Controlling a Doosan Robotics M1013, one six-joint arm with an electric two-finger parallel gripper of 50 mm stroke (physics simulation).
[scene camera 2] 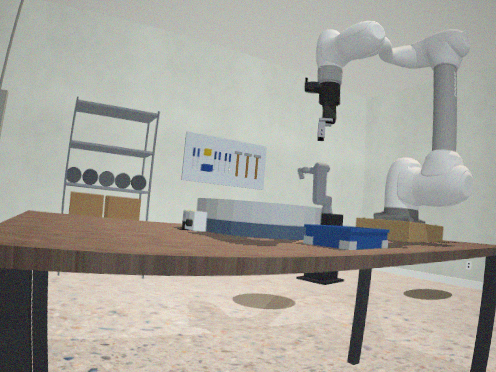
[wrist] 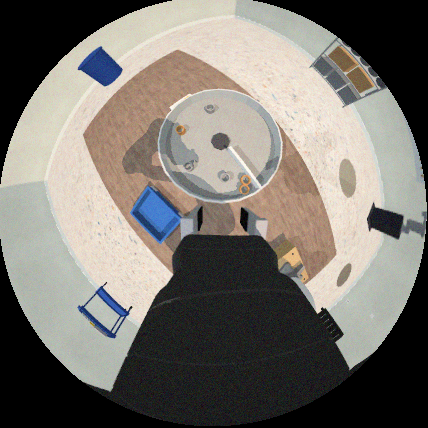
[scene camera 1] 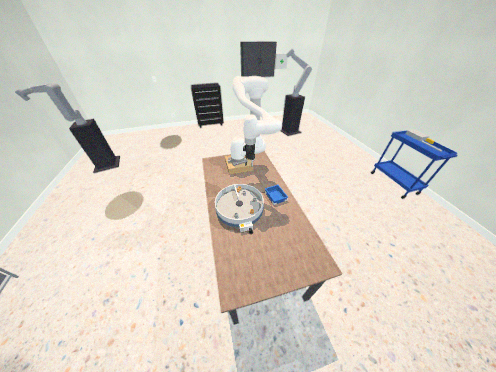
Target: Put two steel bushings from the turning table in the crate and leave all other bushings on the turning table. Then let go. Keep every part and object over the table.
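Frame: origin at the arm's base, x left, y ahead, z down, level; metres.
Seen in the pictures: gripper, fingertip midpoint: (scene camera 2: pixel 321 139) (wrist: pixel 221 214) (scene camera 1: pixel 248 165); arm's base, origin of the base link: (scene camera 2: pixel 400 222) (scene camera 1: pixel 237 160).
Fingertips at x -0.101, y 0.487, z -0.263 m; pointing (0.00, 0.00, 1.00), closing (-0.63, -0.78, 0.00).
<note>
Offsets run from my fingertips to a thing's top centre. "spot": to the spot under its first point.
The turning table (scene camera 1: pixel 227 202) (scene camera 2: pixel 260 230) (wrist: pixel 250 125) is a round grey dish with a raised wall. Three grey steel bushings lie apart on it: one steel bushing (wrist: pixel 209 108) by the far wall, one steel bushing (wrist: pixel 189 165) in shadow at the left, and one steel bushing (wrist: pixel 225 176) on the near side. The blue crate @(dx +0.218, dy +0.145, dz +0.287 m) (scene camera 1: pixel 276 194) (scene camera 2: pixel 345 237) (wrist: pixel 156 212) stands beside the turning table and looks empty in the wrist view. My gripper (scene camera 2: pixel 321 139) (wrist: pixel 221 214) is open and empty, high above the table, between crate and robot base in the wrist view.
An orange bushing (wrist: pixel 180 130) lies at the turning table's left; two more orange bushings touch beside the white bar @(spot: dx -0.129, dy -0.003, dz +0.236 m) (wrist: pixel 245 166). A small white box @(spot: dx -0.213, dy +0.362, dz +0.292 m) (scene camera 1: pixel 245 227) (scene camera 2: pixel 199 221) sits against the outer wall. The robot base stands on a wooden block (scene camera 1: pixel 239 168) (scene camera 2: pixel 425 232).
</note>
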